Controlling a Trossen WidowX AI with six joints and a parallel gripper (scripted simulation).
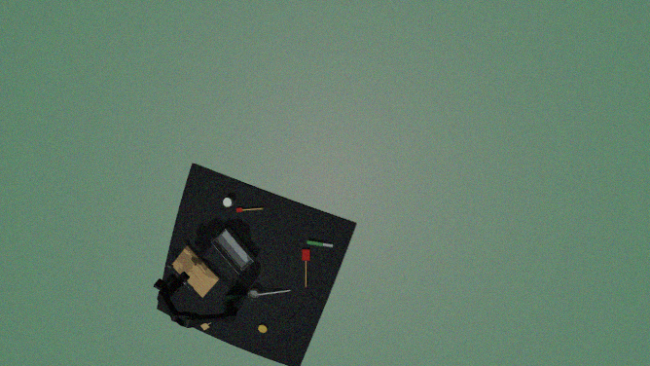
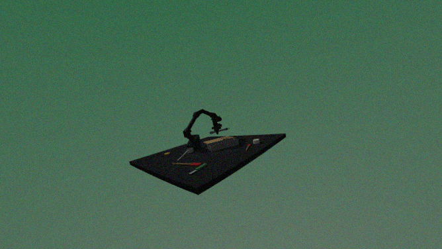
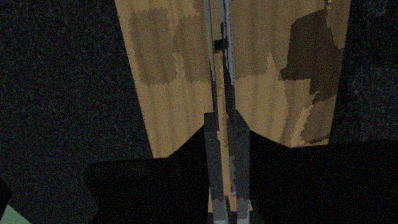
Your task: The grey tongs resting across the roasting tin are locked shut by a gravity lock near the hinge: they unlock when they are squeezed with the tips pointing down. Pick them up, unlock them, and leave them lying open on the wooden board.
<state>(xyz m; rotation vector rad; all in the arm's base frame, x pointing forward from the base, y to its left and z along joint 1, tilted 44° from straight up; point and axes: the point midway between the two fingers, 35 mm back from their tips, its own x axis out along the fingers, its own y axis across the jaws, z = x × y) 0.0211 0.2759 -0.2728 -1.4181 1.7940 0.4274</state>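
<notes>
My gripper tip is 2 cm short of the wooden board, 2 cm to the left of it and 8 cm above it. Round my gripper tip: grey roasting tin: 34 cm ahead, 27 cm to the right, 6 cm below; then red-tipped stick: 65 cm ahead, 25 cm to the right, 8 cm below; then red spatula: 45 cm ahead, 79 cm to the right, 8 cm below.
</notes>
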